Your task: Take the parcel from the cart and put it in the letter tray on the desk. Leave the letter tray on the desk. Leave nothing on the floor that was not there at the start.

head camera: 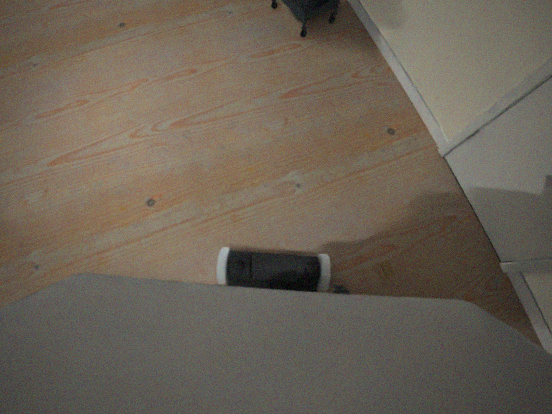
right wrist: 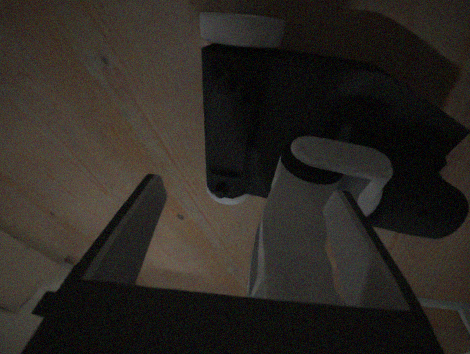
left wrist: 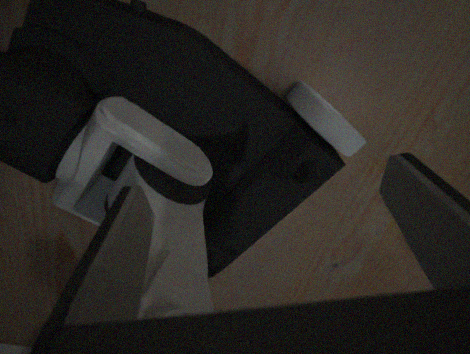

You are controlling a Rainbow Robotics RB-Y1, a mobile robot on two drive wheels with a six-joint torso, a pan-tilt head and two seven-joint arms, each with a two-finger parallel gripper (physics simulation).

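Seen in the pictures: left gripper, fingertip midpoint: (left wrist: 264, 187); right gripper, fingertip midpoint: (right wrist: 245, 192); robot's base, link origin: (head camera: 273, 269).
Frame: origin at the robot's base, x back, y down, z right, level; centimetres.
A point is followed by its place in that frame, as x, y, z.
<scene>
The dark cart (head camera: 309, 7) @[-202.6, -13.3, 14.4] shows at the top edge of the head view, right of centre; a lower corner and several small caster feet are in sight. Its shelves are out of view. The parcel, the letter tray and the desk do not show in these views. My left gripper (left wrist: 264, 187) @[24.6, -58.1, -26.6] is open and empty, its fingers wide apart above the floor beside my base. My right gripper (right wrist: 245, 192) @[11.3, -57.5, 22.2] is open and empty, also beside my base. Both are far from the cart.
My dark base (head camera: 272, 270) @[1.1, -19.1, -0.6] (left wrist: 250, 200) @[3.3, -19.1, -3.3] (right wrist: 230, 115) @[0.7, -19.1, 8.5] with white wheels stands on the wooden floor (head camera: 200, 165) @[-63.1, -0.1, -53.0]. A cream wall (head camera: 450, 60) @[-125.2, -40.3, 97.4] with pale skirting runs down the right side, followed by a grey-white panel (head camera: 505, 140) @[-70.9, -42.1, 117.6]. A faint yellowish spot (head camera: 385, 268) @[-4.4, -5.1, 64.1] lies right of my base.
</scene>
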